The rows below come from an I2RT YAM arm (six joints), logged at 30 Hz.
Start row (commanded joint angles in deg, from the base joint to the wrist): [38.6, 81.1, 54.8, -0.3, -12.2, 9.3]
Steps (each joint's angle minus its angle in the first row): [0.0, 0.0, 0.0, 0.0, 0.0, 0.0]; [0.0, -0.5, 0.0, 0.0, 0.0, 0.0]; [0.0, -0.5, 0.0, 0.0, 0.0, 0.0]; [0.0, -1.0, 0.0, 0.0, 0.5, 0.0]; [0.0, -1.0, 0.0, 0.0, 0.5, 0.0]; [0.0, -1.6, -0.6, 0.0, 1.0, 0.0]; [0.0, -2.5, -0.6, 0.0, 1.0, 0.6]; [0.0, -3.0, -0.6, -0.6, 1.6, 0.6]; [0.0, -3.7, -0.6, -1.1, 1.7, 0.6]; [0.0, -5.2, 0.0, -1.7, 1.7, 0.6]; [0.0, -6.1, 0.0, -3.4, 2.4, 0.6]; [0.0, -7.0, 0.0, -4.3, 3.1, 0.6]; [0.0, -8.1, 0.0, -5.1, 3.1, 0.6]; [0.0, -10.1, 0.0, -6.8, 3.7, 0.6]
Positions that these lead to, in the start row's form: [38.6, 81.1, 54.8, -0.3, -12.2, 9.3]; [38.6, 80.6, 54.8, -0.3, -12.2, 9.3]; [38.6, 80.6, 54.8, -0.3, -12.2, 9.3]; [38.6, 80.1, 54.8, -0.3, -11.7, 9.3]; [38.6, 80.1, 54.8, -0.3, -11.7, 9.3]; [38.6, 79.5, 54.2, -0.3, -11.2, 9.3]; [38.6, 78.6, 54.2, -0.3, -11.2, 9.9]; [38.6, 78.1, 54.2, -0.9, -10.6, 9.9]; [38.6, 77.4, 54.2, -1.4, -10.5, 9.9]; [38.6, 75.9, 54.8, -2.0, -10.5, 9.9]; [38.6, 75.0, 54.8, -3.7, -9.8, 9.9]; [38.6, 74.1, 54.8, -4.6, -9.1, 9.9]; [38.6, 73.0, 54.8, -5.4, -9.1, 9.9]; [38.6, 71.0, 54.8, -7.1, -8.5, 9.9]
